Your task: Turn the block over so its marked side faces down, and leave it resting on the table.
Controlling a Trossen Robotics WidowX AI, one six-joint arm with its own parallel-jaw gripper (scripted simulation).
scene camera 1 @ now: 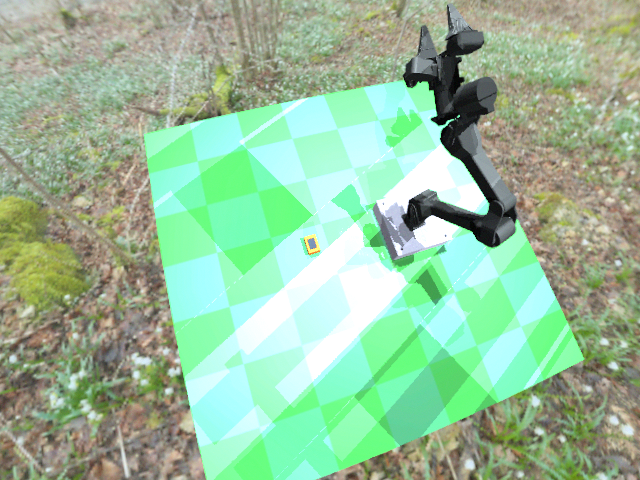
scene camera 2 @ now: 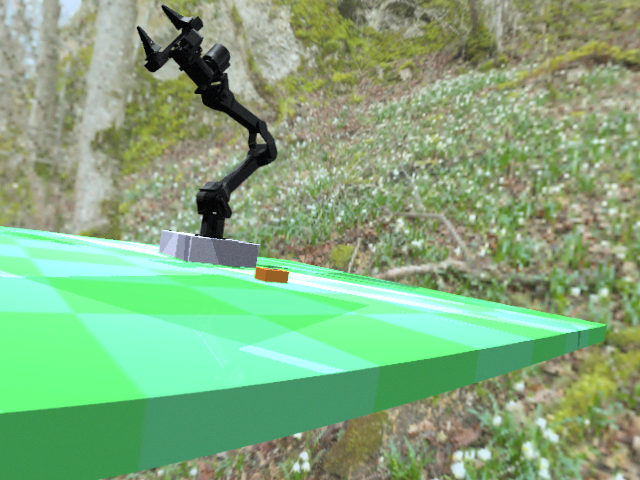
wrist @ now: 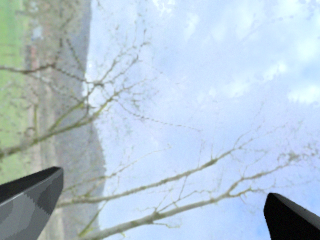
gripper: scene camera 1 435,15; scene camera 2; wrist
same spot on gripper: (wrist: 36,195) = (scene camera 2: 145,32)
